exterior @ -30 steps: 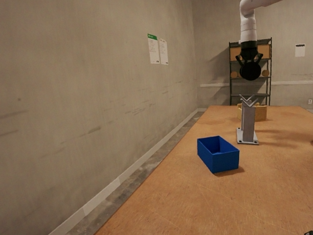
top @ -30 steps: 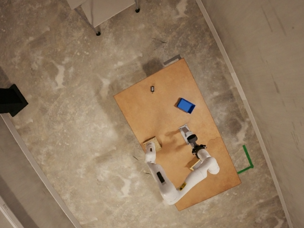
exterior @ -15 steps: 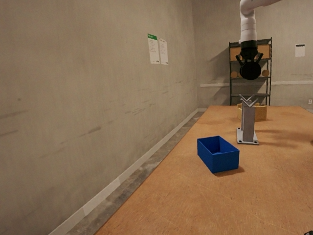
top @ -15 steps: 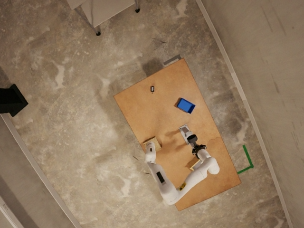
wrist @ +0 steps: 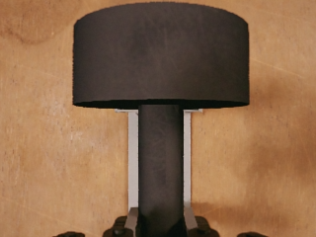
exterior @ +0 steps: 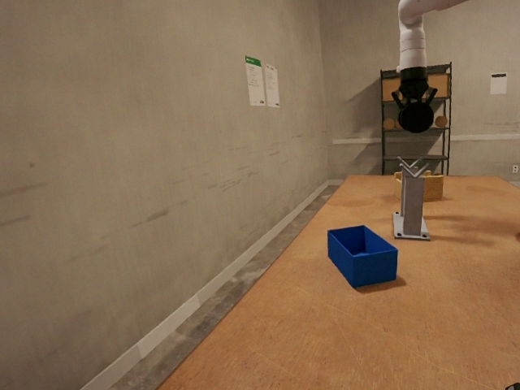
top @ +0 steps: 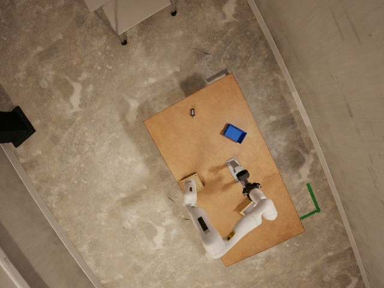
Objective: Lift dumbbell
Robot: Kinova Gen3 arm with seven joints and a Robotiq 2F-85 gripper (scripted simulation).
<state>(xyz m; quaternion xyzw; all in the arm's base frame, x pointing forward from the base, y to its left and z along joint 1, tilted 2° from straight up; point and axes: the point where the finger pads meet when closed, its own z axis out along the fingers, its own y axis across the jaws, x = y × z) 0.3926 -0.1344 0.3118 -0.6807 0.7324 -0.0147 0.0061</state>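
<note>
The black dumbbell is right at my hand. Also, from my hand: blue bin (330 mm below, 290 mm to the left, 160 mm ahead); grey cradle stand (250 mm below); tan wooden box (360 mm to the right, 300 mm below, 80 mm behind).
</note>
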